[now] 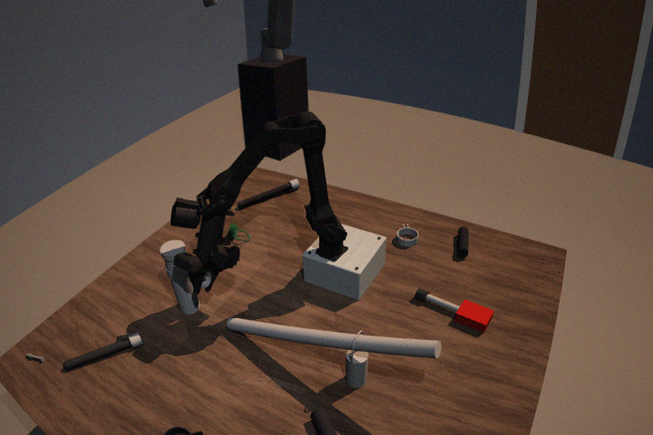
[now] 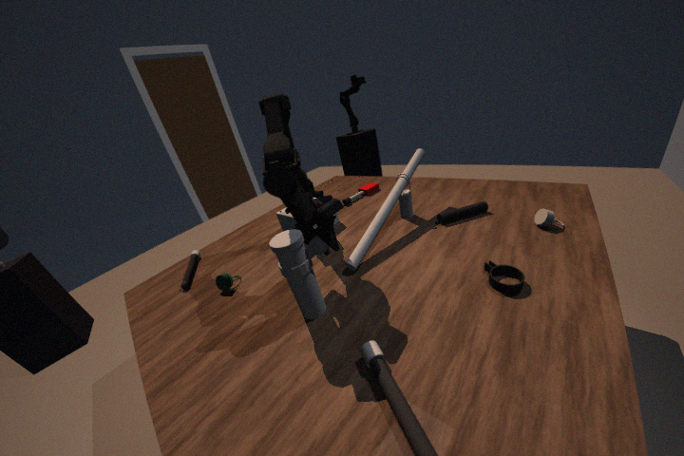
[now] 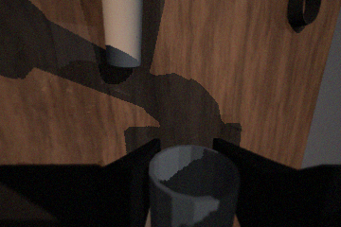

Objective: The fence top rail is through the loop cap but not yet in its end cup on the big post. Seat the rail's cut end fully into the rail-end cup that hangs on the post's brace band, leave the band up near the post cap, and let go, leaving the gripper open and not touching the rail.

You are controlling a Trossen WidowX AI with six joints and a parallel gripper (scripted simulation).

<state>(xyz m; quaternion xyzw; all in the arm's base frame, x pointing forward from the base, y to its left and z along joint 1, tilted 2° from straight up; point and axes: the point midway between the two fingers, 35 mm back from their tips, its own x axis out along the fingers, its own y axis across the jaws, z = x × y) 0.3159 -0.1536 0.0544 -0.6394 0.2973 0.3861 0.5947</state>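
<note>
Right now my gripper tip is 3 cm to the left of the rail-end cup, 3 cm below it and 1 cm past it. From my gripper tip the other things lie so: green piece (32 cm behind, 20 cm to the right, 10 cm below); dark cylinder (67 cm behind, 41 cm to the left, 9 cm below); short post (41 cm to the left, 7 cm behind, 1 cm below).
</note>
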